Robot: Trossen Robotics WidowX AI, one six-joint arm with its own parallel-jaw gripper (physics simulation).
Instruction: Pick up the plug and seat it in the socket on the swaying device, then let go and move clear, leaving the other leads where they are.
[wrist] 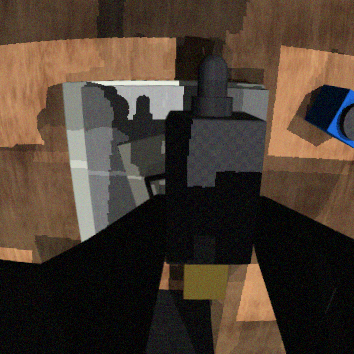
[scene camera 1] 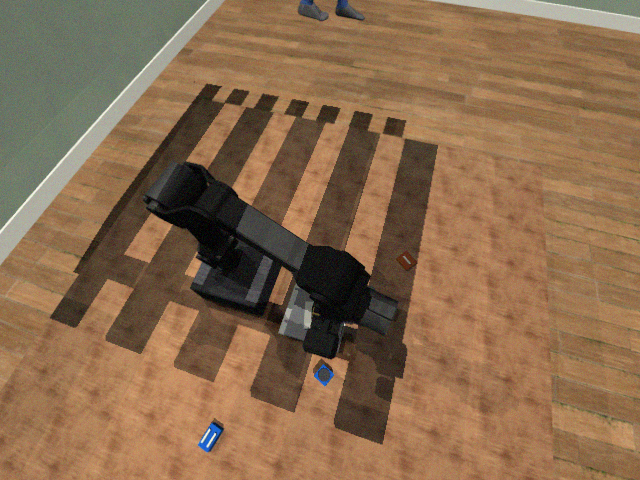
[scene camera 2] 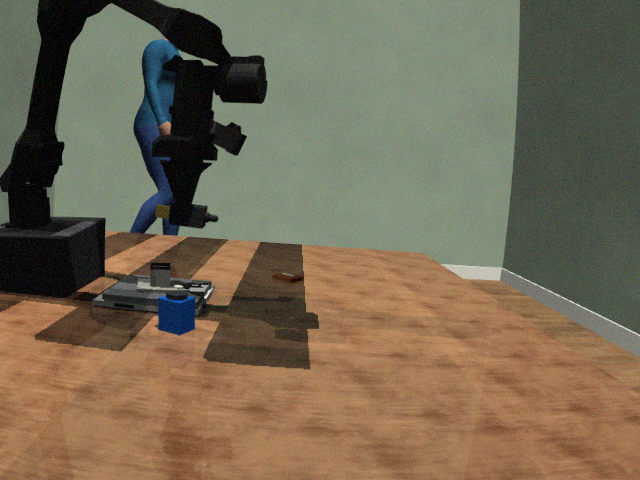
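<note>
The plug (scene camera 2: 198,215) (wrist: 227,150) is a dark block with a rounded stub at one end and a yellow tip at the other. My gripper (scene camera 2: 181,214) (wrist: 209,207) is shut on it and holds it level above the device. The device (scene camera 1: 295,322) (scene camera 2: 121,299) (wrist: 75,150) is a flat grey and white slab on the table. Its socket (scene camera 2: 160,276) is a grey upright block with a dark-rimmed top, standing below the plug; in the wrist view the plug and a finger partly hide it. In scene camera 1 the arm hides the fingertips. I cannot make out other leads.
A blue block (scene camera 1: 324,374) (scene camera 2: 176,315) (wrist: 325,107) with a dark round top stands close beside the device. A blue piece (scene camera 1: 210,437) with two white bars lies farther off. A flat orange-red piece (scene camera 1: 406,260) (scene camera 2: 287,277) lies beyond the device. A person (scene camera 2: 157,98) stands behind the table.
</note>
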